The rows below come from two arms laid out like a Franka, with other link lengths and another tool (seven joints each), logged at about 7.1 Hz.
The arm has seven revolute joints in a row. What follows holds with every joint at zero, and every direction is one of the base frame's. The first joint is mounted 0.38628 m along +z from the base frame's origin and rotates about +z. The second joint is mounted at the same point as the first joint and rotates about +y. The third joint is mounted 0.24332 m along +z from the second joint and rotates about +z. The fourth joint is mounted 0.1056 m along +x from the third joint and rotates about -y. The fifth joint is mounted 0.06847 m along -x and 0.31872 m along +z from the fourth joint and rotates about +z. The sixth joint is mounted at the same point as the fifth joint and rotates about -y. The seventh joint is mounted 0.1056 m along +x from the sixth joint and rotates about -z. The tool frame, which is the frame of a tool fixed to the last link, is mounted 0.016 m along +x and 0.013 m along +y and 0.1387 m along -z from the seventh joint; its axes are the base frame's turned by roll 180, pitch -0.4 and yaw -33.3 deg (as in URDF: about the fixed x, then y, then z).
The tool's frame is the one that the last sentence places.
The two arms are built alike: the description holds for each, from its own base.
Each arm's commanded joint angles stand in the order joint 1, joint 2, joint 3, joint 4, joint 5, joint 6, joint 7.
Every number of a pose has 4 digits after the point.
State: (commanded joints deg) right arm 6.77 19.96 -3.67 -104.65 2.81 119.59 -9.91; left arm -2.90 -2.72 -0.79 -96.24 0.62 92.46 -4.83
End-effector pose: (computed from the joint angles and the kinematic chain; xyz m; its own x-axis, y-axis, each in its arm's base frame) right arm 0.5886 0.0510 0.3064 0.9264 -0.3678 -0.0801 -0.3677 -0.9298 0.0174; left arm 0.5340 -0.0188 0.5424 0.8462 -0.5327 -0.0147 -0.5328 -0.8463 -0.0012
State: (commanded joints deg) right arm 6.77 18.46 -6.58 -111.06 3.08 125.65 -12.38; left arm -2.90 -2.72 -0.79 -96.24 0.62 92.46 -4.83
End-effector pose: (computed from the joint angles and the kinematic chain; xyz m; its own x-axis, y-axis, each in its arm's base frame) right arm 0.5761 0.0202 0.2885 0.9233 -0.3799 -0.0556 -0.3795 -0.9250 0.0183; left arm 0.5340 -0.0188 0.5424 0.8462 -0.5327 -0.0147 -0.5328 -0.8463 -0.0012
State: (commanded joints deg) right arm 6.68 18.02 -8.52 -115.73 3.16 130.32 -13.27; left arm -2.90 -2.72 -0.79 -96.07 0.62 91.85 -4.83
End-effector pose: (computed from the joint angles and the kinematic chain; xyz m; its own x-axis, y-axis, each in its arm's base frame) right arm 0.5641 -0.0014 0.2704 0.9150 -0.4011 -0.0433 -0.4004 -0.9160 0.0246; left arm 0.5328 -0.0187 0.5424 0.8461 -0.5326 -0.0215 -0.5326 -0.8463 0.0024
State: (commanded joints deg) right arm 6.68 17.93 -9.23 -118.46 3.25 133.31 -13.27; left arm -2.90 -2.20 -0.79 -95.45 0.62 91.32 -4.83
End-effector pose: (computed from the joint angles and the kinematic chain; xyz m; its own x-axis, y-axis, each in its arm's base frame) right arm 0.5566 -0.0093 0.2589 0.9093 -0.4147 -0.0353 -0.4140 -0.9099 0.0262; left arm 0.5339 -0.0187 0.5413 0.8460 -0.5325 -0.0280 -0.5325 -0.8464 0.0061
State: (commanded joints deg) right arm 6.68 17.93 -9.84 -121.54 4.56 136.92 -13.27; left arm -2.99 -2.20 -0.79 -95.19 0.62 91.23 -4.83
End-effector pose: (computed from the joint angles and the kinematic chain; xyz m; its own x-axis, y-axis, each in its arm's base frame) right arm 0.5479 -0.0162 0.2462 0.8970 -0.4410 -0.0291 -0.4408 -0.8975 0.0138; left arm 0.5341 -0.0196 0.5431 0.8452 -0.5338 -0.0254 -0.5339 -0.8456 0.0047
